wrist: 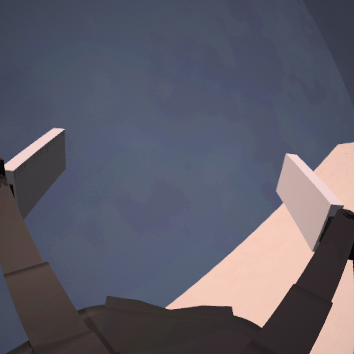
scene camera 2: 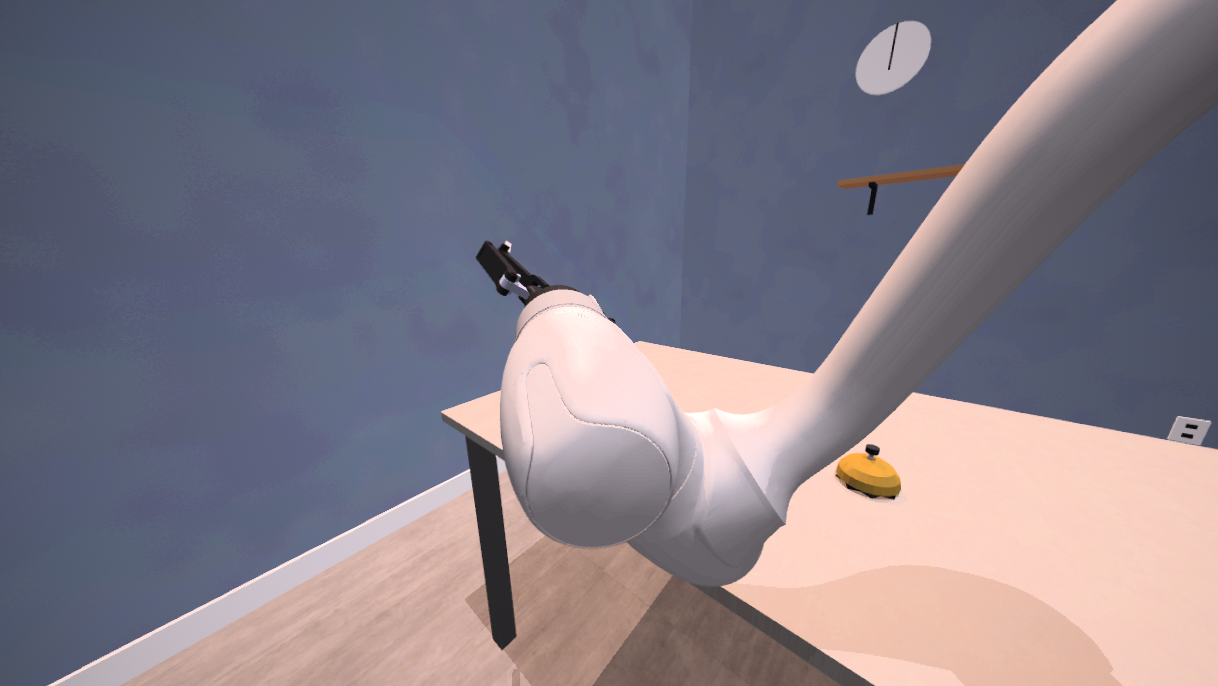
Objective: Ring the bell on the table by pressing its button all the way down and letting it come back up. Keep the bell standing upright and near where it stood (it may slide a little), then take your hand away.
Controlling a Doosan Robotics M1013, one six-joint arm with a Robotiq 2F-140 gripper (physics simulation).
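Places are measured from the arm's base along level axes (x back, y down, z right), in millimetres.
Pixels of known places: gripper, between the fingertips: (wrist: 173,159) (scene camera 2: 547,277).
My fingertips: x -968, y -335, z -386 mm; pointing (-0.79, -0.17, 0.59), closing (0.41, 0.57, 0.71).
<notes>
Ahead of a thing's pixels: the offset from my fingertips to its middle. Level surfaces: height alone.
A yellow bell @[dx +415, dy +308, dz +299 mm] (scene camera 2: 868,474) with a black button @[dx +415, dy +280, dz +299 mm] (scene camera 2: 871,449) on top stands upright on the light table @[dy +341 mm] (scene camera 2: 1022,477), to the right of the arm's wrist in the scene view. The button is up. My gripper (wrist: 173,159) is open and empty, its two pads wide apart in the wrist view. In the scene view it points up and away to the left, beyond the white wrist, above the table's far left part, well apart from the bell; one finger shows there and the other is largely hidden. The bell does not show in the wrist view.
The white arm (scene camera 2: 980,247) reaches down from the upper right, and its wrist part hangs over the table's left part. Blue walls stand behind the table. A wooden rail (scene camera 2: 903,177), a round clock (scene camera 2: 907,63) and a socket (scene camera 2: 1189,430) are on the wall.
</notes>
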